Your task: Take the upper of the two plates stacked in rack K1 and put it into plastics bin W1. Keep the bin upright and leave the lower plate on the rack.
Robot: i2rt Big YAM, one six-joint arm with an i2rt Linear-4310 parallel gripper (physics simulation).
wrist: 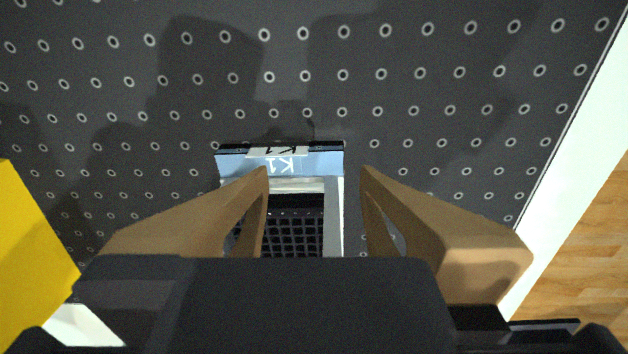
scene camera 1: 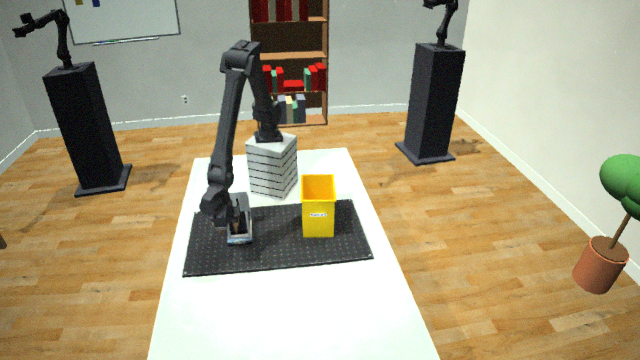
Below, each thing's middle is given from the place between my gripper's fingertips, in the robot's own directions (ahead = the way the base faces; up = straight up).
My hand is 10 cm past the black well plate (wrist: 294, 222), 4 cm to the right of it and 3 cm above it. Round my hand: yellow bin W1 (scene camera 1: 318, 196) (6 cm behind, 35 cm to the left, 2 cm above).
